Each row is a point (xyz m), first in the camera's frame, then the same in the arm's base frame.
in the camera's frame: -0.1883 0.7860 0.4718
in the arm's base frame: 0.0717 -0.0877 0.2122
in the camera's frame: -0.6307 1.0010 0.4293
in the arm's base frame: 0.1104 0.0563 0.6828
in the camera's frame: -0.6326 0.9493 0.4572
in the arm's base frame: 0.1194 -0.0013 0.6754
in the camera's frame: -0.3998 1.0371 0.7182
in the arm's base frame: 0.3911 0.0318 0.4406
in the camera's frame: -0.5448 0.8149 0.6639
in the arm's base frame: 0.2679 -0.1803 0.5553
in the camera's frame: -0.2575 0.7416 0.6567
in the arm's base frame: 0.2321 -0.2007 0.2616
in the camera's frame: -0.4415 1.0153 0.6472
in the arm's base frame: 0.3175 0.0282 0.4834
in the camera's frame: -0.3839 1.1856 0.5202
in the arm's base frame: 0.2539 0.2376 0.4597
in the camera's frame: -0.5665 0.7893 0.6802
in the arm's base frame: 0.2750 -0.2129 0.5720
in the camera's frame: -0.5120 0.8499 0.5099
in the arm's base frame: 0.1340 -0.0920 0.5384
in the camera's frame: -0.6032 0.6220 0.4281
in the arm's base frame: -0.0179 -0.2919 0.6011
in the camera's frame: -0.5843 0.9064 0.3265
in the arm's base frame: -0.0189 0.0092 0.6303
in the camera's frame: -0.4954 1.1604 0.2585
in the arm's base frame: 0.0006 0.2822 0.5838
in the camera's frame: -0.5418 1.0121 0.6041
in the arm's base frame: 0.2774 0.0234 0.5849
